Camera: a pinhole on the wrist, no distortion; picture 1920 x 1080 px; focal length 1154.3 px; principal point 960.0 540.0 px. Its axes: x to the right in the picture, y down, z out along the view. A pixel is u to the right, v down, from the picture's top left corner.
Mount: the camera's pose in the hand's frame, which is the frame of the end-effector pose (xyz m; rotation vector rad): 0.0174 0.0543 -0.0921 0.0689 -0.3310 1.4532
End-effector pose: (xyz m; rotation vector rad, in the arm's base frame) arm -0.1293 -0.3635 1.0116 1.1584 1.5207 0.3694
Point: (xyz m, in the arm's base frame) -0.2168 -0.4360 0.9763
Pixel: outside the picture
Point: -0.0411 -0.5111 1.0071
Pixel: 805 888
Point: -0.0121 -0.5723 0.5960
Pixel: 260 110
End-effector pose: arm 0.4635 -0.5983 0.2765 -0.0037 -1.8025 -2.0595
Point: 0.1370 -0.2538 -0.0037
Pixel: 297 32
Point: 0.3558 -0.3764 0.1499
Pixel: 512 348
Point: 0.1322 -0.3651 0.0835
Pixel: outside the picture
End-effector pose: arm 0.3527 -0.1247 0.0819 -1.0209 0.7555 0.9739
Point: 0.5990 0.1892 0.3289
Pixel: 612 392
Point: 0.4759 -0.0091 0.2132
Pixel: 500 486
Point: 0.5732 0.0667 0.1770
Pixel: 465 148
